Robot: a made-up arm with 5 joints.
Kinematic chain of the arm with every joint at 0, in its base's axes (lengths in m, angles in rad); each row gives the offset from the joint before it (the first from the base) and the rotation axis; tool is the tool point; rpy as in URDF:
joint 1: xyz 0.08 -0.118 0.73 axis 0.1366 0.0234 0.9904
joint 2: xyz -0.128 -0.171 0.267 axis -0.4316 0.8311 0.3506
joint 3: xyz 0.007 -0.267 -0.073 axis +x
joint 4: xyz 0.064 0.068 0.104 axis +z
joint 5: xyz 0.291 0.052 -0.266 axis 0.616 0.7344 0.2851
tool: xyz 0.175 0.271 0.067 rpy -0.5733 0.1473 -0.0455
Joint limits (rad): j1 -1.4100..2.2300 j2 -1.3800..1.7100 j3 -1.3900..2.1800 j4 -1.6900..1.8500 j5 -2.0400..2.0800
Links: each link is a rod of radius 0.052 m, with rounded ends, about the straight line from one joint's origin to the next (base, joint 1, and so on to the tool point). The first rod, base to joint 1, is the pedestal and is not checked.
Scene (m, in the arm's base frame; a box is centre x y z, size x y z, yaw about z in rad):
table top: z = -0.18
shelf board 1: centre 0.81 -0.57 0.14 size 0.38 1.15 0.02 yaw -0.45
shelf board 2: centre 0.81 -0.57 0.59 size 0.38 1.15 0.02 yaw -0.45
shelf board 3: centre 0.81 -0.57 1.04 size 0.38 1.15 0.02 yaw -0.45
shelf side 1: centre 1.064 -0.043 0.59 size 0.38 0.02 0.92 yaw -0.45
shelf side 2: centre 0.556 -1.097 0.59 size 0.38 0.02 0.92 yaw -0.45
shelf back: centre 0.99 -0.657 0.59 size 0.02 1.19 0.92 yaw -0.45
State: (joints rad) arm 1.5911 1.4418 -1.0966 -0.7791 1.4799
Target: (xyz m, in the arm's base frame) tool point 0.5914 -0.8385 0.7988
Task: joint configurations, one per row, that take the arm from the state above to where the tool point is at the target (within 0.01 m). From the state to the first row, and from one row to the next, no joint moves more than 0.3 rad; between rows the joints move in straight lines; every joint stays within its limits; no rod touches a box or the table.
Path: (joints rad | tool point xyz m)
1: 1.5868 1.4615 -0.9893 -0.5154 1.4691 | 0.4697 0.0039 0.3443
2: 1.5825 1.4813 -0.8820 -0.2517 1.4583 | 0.4727 -0.1531 0.3143
3: 1.5782 1.5010 -0.7746 0.0121 1.4475 | 0.4537 -0.3125 0.3323
4: 1.5739 1.5207 -0.6673 0.2758 1.4367 | 0.4167 -0.4578 0.3972
5: 1.5696 1.5404 -0.5600 0.5395 1.4258 | 0.3689 -0.5750 0.5034
6: 1.5653 1.5602 -0.4527 0.8032 1.4150 | 0.3199 -0.6535 0.6414
7: 1.5610 1.5799 -0.3454 1.0670 1.4042 | 0.2799 -0.6880 0.7988
8: 1.4651 1.6233 -0.6031 1.0462 1.3915 | 0.3826 -0.7565 0.7818
9: 1.3693 1.6666 -0.8607 1.0255 1.3788 | 0.4880 -0.8075 0.7833
10: 1.2735 1.7100 -1.1184 1.0047 1.3661 | 0.5914 -0.8385 0.7988

